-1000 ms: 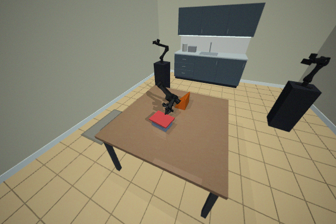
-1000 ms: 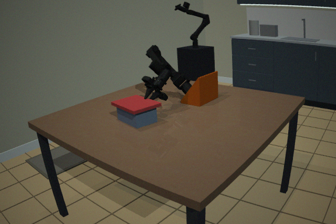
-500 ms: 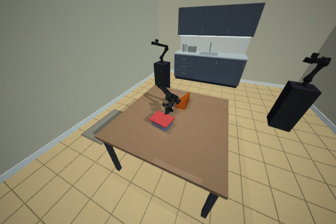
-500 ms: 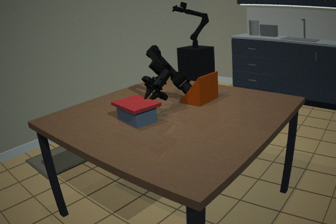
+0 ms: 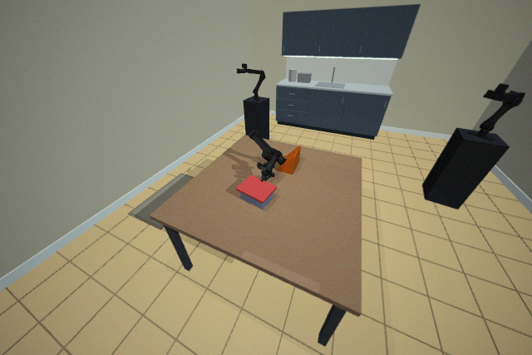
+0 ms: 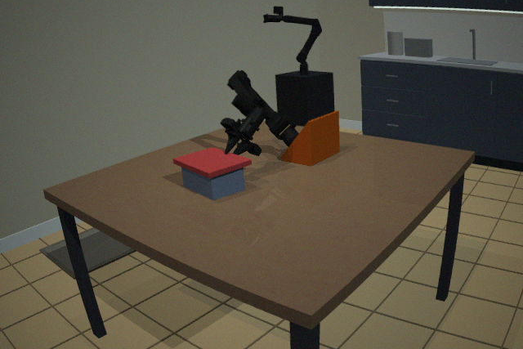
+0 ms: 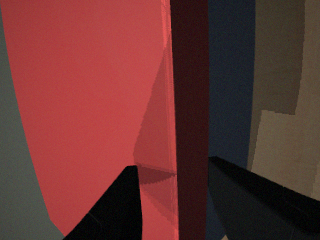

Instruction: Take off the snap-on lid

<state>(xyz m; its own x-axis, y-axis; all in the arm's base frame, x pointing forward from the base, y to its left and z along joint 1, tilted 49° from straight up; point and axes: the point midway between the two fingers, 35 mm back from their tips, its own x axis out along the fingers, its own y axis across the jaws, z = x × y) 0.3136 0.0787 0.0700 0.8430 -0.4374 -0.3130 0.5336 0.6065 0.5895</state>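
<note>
Right now the red lid is 80 mm ahead of my gripper tip. From my gripper tip the other things lie so: grey-blue storage box 80 mm ahead, 50 mm below.
</note>
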